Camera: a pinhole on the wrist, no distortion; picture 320 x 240 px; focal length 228.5 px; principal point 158.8 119.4 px. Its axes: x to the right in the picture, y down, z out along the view. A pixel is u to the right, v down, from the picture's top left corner.
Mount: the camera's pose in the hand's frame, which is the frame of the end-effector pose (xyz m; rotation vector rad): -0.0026 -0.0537 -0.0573 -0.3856 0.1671 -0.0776
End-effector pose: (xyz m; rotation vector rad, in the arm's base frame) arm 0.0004 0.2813 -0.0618 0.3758 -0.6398 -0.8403
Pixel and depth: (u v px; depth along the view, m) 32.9 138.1 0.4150
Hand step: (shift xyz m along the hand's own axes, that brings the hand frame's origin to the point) -0.1526 0.1547 0.3424
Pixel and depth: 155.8 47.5 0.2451
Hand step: 0.0342 -0.0345 0.1963
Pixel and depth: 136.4 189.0 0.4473
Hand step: 0.0393 0.2413 0.3057
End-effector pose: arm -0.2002 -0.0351 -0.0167 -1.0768 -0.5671 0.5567
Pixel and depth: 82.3 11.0 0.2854
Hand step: -0.0520 -0.0636 0.2689
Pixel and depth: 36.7 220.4 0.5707
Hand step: -0.1906 0.4217 0.4127
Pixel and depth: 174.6 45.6 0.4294
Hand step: 0.0965 -0.0272 0.3831
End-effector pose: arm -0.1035 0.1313 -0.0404 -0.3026 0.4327 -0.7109
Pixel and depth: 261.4 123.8 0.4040
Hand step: 0.2475 0.0826 0.2819
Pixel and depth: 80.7 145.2 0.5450
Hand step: -0.0867 0.2234 0.4443
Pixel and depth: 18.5 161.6 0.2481
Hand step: -0.1065 0.0961 0.1742
